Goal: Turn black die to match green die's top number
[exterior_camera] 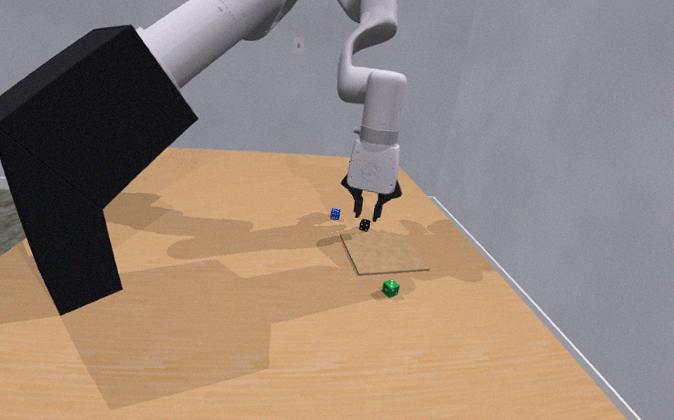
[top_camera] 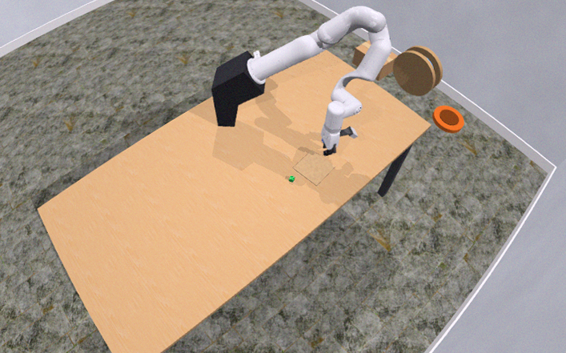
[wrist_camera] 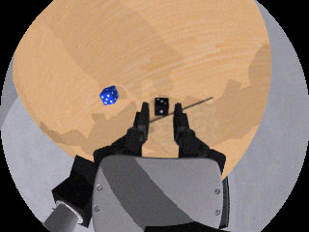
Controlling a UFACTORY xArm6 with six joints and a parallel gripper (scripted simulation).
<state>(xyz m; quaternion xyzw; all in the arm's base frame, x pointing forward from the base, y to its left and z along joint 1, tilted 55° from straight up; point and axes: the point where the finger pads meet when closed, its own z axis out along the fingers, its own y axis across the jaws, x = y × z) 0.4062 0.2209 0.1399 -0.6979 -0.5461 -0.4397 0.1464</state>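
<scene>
My gripper is now 40 mm above the black die and 10 mm to the left of it. Round my hand: green die 210 mm to the right, 90 mm ahead, 40 mm below; blue die 80 mm behind, 40 mm below, 20 mm to the left; tan mat 90 mm to the right, 50 mm ahead, 40 mm below.
</scene>
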